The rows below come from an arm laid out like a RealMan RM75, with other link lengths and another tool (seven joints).
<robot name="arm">
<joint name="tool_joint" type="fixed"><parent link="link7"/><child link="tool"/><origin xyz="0.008 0.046 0.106" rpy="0 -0.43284 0.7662"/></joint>
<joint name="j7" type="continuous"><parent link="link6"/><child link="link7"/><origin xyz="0 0 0.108" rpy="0 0 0"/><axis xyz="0 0 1"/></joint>
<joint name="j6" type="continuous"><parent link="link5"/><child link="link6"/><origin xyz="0 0 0" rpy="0 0 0"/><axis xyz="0 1 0"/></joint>
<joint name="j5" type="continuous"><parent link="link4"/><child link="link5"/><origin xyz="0 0 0.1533" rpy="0 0 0"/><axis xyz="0 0 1"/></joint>
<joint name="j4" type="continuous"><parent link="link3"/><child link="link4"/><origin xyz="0 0 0" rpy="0 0 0"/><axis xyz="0 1 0"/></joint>
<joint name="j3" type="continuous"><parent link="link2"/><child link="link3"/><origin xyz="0 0 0.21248" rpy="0 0 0"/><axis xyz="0 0 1"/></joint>
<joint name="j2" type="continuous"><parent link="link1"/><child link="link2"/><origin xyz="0 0 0" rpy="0 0 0"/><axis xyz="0 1 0"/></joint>
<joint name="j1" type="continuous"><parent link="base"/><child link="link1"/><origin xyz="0 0 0.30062" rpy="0 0 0"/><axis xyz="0 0 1"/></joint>
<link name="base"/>
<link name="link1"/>
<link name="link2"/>
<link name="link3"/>
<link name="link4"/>
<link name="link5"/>
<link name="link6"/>
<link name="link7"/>
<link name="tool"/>
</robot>
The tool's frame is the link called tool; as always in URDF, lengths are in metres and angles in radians. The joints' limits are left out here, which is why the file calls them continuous.
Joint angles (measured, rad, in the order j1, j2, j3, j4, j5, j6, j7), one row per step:
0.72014 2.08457 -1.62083 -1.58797 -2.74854 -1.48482 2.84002
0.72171 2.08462 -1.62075 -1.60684 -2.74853 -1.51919 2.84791
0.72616 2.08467 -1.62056 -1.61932 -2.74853 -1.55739 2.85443
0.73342 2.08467 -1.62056 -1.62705 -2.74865 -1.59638 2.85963
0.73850 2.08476 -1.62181 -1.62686 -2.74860 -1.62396 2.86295
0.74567 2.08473 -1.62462 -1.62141 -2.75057 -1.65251 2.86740
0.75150 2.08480 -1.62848 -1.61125 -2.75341 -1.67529 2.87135
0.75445 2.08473 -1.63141 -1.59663 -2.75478 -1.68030 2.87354
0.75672 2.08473 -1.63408 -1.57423 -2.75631 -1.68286 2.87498
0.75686 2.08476 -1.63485 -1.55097 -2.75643 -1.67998 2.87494
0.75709 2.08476 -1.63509 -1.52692 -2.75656 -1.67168 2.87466
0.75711 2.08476 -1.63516 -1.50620 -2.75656 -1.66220 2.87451
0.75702 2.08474 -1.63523 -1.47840 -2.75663 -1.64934 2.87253
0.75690 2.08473 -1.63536 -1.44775 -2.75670 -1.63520 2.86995
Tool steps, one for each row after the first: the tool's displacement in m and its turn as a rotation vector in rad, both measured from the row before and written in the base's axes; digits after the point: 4 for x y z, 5 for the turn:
0.0001 -0.0043 0.0016 -0.00945 -0.00877 -0.00941
0.0013 -0.0048 0.0013 -0.01390 -0.01410 -0.01341
0.0017 -0.0049 0.0012 -0.01617 -0.01740 -0.01408
0.0024 -0.0040 0.0005 -0.01424 -0.01528 -0.01404
0.0033 -0.0040 0.0004 -0.01519 -0.01991 -0.01721
0.0039 -0.0035 0.0001 -0.01374 -0.01983 -0.01817
0.0030 -0.0014 -0.0007 -0.00696 -0.01043 -0.01307
0.0044 -0.0015 -0.0010 -0.00822 -0.01221 -0.01852
0.0042 -0.0010 -0.0012 -0.00620 -0.00778 -0.01787
0.0037 -0.0002 -0.0014 -0.00329 -0.00480 -0.01517
0.0029 0.0002 -0.0013 -0.00147 -0.00268 -0.01194
0.0041 0.0001 -0.0017 -0.00276 -0.00417 -0.01468
0.0046 0.0000 -0.0018 -0.00326 -0.00484 -0.01589

